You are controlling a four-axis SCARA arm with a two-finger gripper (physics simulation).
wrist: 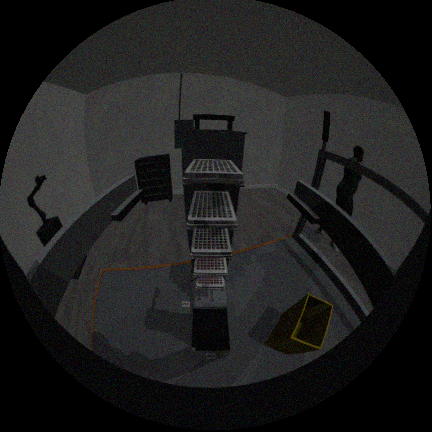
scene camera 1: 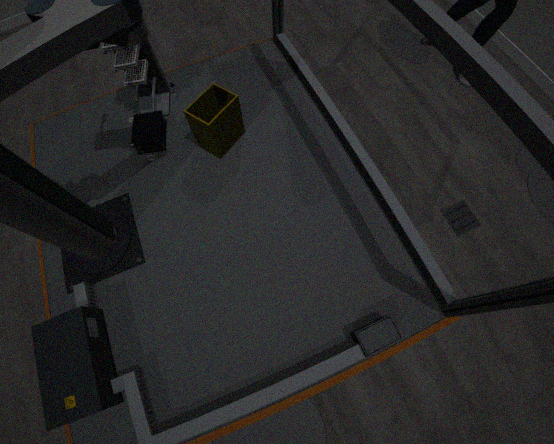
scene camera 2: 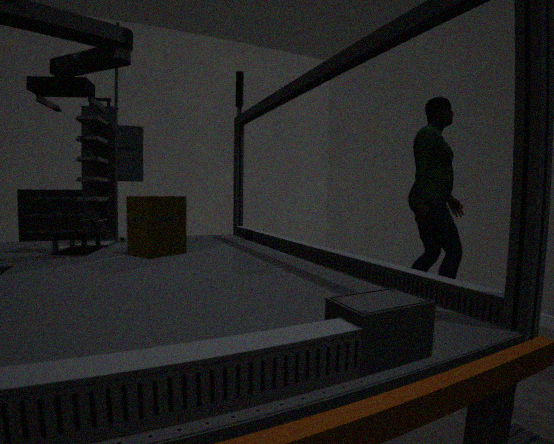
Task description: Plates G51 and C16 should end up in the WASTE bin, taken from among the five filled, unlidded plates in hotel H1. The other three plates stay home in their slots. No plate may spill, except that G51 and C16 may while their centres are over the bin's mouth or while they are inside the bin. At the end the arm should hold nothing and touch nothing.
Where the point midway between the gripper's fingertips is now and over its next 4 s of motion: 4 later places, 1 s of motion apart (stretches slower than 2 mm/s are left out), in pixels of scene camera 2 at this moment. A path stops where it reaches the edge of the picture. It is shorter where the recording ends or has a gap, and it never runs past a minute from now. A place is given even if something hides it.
My gripper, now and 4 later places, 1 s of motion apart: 81, 109; 94, 117; 90, 112; 81, 105; 109, 104
